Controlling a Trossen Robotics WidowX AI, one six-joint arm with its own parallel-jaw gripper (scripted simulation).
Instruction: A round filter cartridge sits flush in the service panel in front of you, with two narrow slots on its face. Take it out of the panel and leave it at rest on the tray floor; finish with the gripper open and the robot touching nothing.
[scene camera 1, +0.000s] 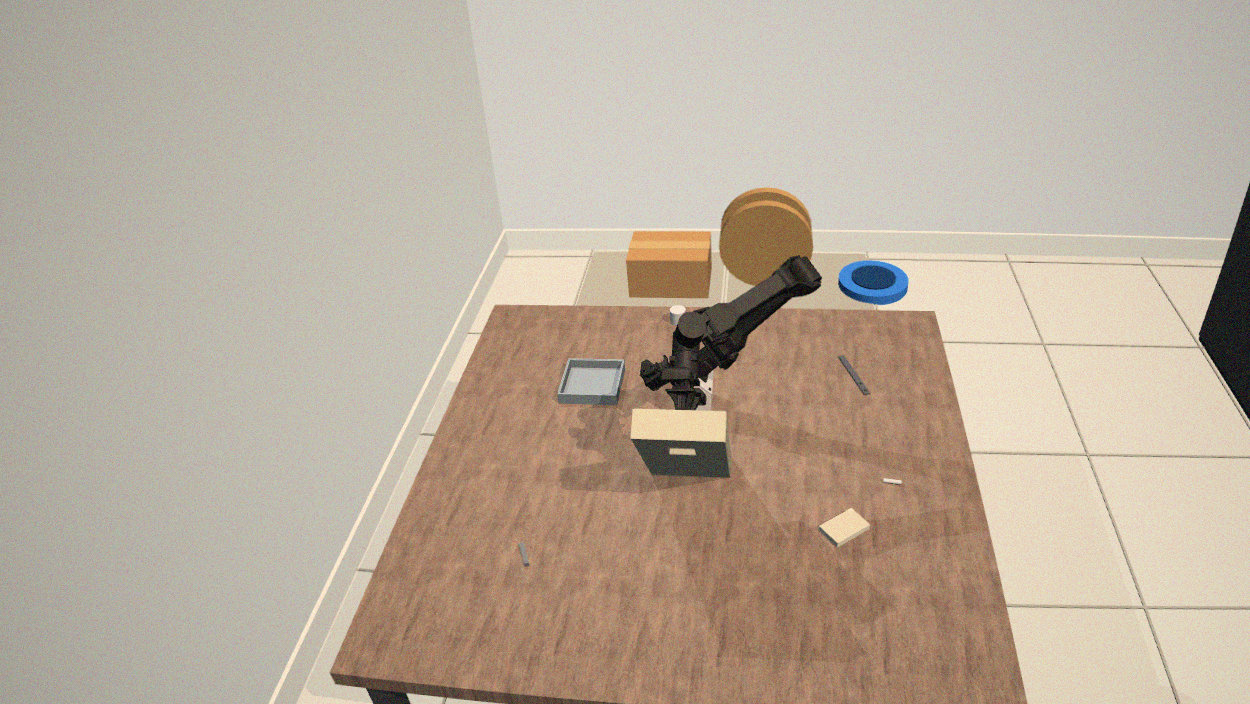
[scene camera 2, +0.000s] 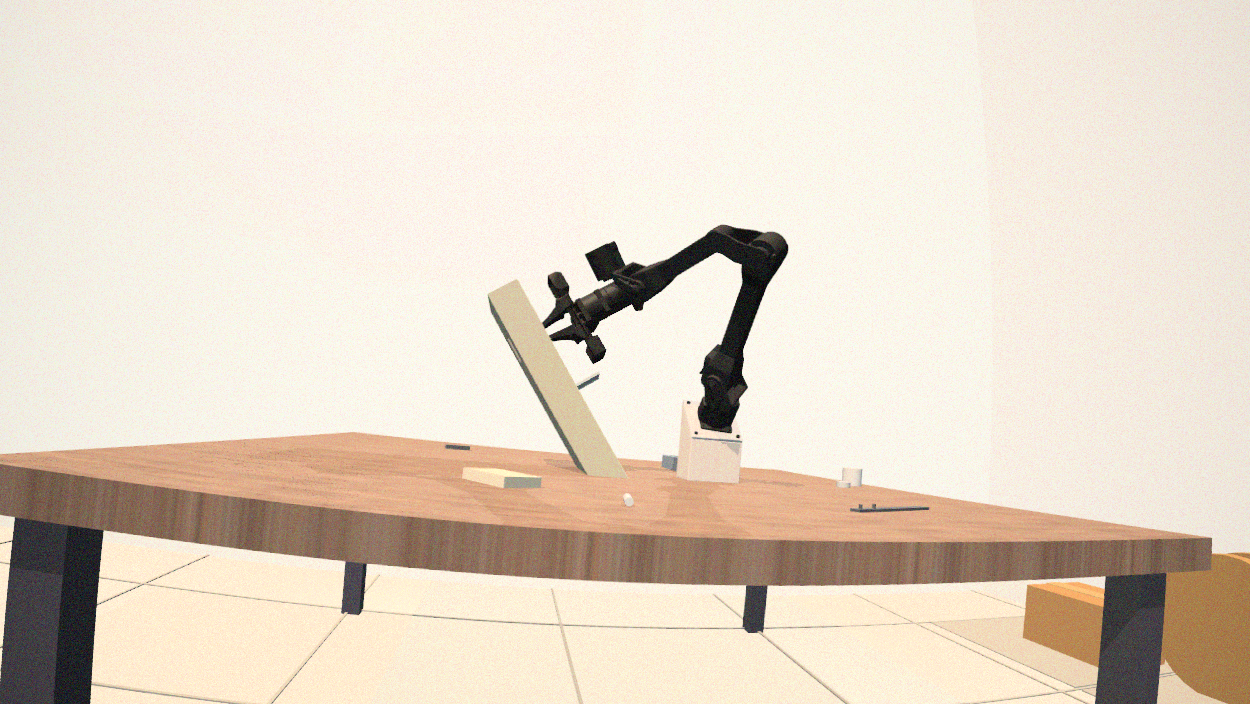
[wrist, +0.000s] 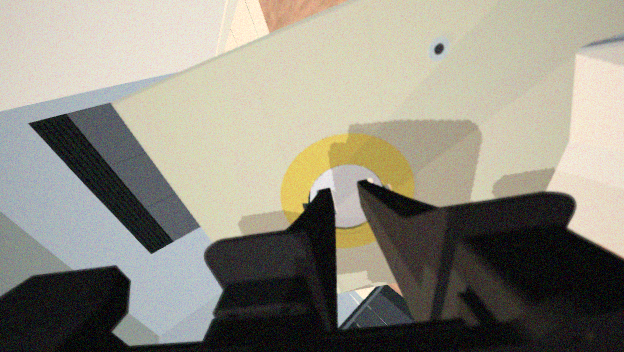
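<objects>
Beige block (scene camera 1: 848, 525) and beige service panel (scene camera 1: 671, 442): their marked spots are 0.45 m apart. The panel is 1.70 m from the lens; the block is 1.92 m from the lens.
</objects>
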